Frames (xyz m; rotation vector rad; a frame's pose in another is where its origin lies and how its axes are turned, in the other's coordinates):
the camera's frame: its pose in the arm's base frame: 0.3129 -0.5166 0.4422 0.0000 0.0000 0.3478
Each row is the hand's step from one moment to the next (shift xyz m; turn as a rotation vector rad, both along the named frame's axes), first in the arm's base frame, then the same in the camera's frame.
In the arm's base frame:
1: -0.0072 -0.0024 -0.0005 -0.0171 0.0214 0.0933
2: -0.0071 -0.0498 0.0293 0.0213 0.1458 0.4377
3: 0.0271 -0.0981 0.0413 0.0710 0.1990 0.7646
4: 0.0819 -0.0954 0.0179 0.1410 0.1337 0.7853
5: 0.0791 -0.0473 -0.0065 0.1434 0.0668 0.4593
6: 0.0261 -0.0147 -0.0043 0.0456 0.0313 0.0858
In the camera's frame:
1: -0.0076 0.0002 -0.0005 -0.0088 0.0259 0.0933
2: -0.0236 -0.0444 0.0293 0.0697 0.1298 0.4377
3: -0.0080 -0.1015 0.0413 0.1346 0.1629 0.7646
4: 0.0445 -0.1176 0.0179 0.1781 0.0776 0.7853
5: 0.0582 -0.0714 -0.0065 0.1576 0.0139 0.4593
6: 0.0195 -0.0227 -0.0043 0.0535 0.0139 0.0858

